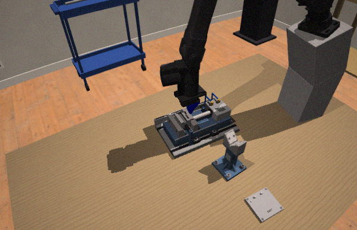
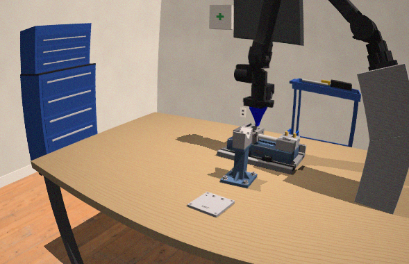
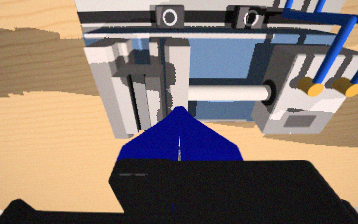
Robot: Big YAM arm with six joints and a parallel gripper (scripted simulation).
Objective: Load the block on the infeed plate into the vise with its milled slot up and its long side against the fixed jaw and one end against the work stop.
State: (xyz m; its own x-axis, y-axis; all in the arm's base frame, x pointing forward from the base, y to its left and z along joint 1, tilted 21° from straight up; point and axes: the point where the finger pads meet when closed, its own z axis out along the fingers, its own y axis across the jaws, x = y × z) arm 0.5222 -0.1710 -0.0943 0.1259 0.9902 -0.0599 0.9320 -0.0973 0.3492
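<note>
My hand is 30 mm short of the part, 20 mm above it and 10 mm to the left of it. The rest, counted from my hand: moving jaw (40 mm below); work stop rod (40 mm to the left, 40 mm ahead, 30 mm below); cylinder rod (50 mm behind, 40 mm below, 10 mm to the left).
</note>
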